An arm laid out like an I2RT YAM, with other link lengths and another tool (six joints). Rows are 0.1 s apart.
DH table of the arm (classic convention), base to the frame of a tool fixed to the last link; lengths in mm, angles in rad. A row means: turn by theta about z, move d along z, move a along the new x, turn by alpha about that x. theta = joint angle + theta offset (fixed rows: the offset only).
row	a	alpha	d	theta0
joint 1	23	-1.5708	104	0
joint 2	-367	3.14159	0	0
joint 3	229.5	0	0	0.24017
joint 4	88.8	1.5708	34.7	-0.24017
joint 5	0	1.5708	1.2	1.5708
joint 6	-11.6	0.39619	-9.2	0.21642
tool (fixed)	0	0	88.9	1.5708
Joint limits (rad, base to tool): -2.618..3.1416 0..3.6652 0..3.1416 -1.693..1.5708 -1.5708..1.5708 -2.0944..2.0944
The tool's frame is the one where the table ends.
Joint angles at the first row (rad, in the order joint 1, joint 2, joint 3, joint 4, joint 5, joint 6):
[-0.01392 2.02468 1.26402 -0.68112 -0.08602 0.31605]
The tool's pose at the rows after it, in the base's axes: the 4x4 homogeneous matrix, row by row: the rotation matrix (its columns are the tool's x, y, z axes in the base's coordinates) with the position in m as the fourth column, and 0 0 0 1 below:
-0.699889, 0.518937, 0.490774, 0.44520; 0.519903, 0.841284, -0.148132, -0.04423; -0.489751, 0.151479, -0.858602, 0.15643; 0, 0, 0, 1
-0.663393, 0.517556, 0.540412, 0.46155; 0.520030, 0.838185, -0.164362, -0.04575; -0.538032, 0.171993, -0.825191, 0.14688; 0, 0, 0, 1
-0.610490, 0.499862, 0.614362, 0.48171; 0.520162, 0.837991, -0.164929, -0.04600; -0.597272, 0.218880, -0.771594, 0.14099; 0, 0, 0, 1
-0.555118, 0.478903, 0.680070, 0.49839; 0.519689, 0.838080, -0.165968, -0.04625; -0.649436, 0.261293, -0.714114, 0.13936; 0, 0, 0, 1
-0.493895, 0.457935, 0.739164, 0.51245; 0.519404, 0.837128, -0.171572, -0.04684; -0.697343, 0.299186, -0.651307, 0.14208; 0, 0, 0, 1
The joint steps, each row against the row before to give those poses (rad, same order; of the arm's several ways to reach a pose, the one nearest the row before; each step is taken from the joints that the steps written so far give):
[0.00000 0.01373 -0.02673 0.09462 0.01945 0.02175]
[-0.00001 0.03700 -0.00150 0.09992 0.01412 0.00724]
[0.00000 0.03586 0.00039 0.12817 -0.00077 0.00077]
[0.00000 0.02595 -0.00001 0.11446 0.00000 0.00037]
[0.00001 0.01678 -0.00002 0.10454 0.00420 0.00268]

